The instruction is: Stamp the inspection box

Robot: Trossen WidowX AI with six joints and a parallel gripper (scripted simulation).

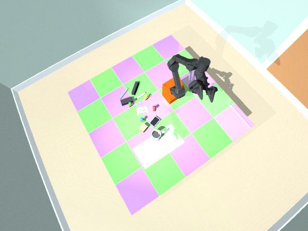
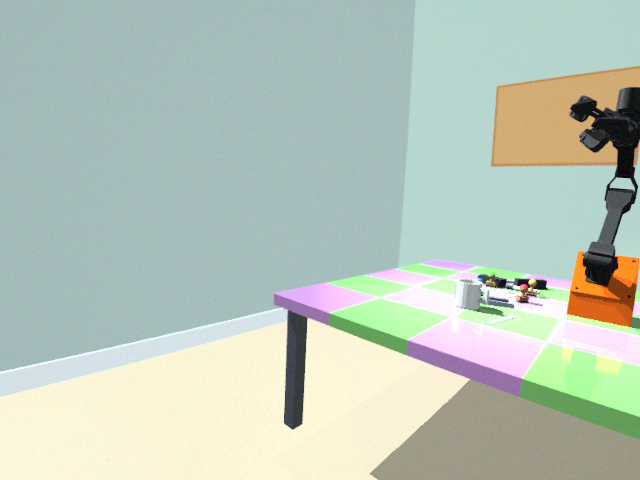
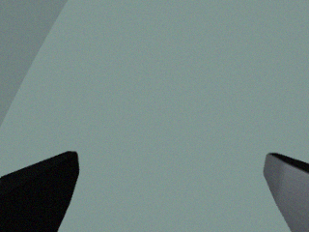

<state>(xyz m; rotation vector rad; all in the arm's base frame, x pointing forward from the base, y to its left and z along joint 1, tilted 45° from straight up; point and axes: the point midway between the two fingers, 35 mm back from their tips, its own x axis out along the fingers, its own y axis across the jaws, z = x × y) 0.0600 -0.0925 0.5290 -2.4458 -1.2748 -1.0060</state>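
Right now the dark slab is 370 mm ahead of my gripper tip, 510 mm to the right of it and 560 mm below it. The rest, counted from my gripper tip: dark ink pad 240 mm ahead, 200 mm to the right, 580 mm below; white mug 270 mm ahead, 80 mm to the right, 550 mm below; red-knobbed stamp 180 mm ahead, 310 mm to the right, 560 mm below.
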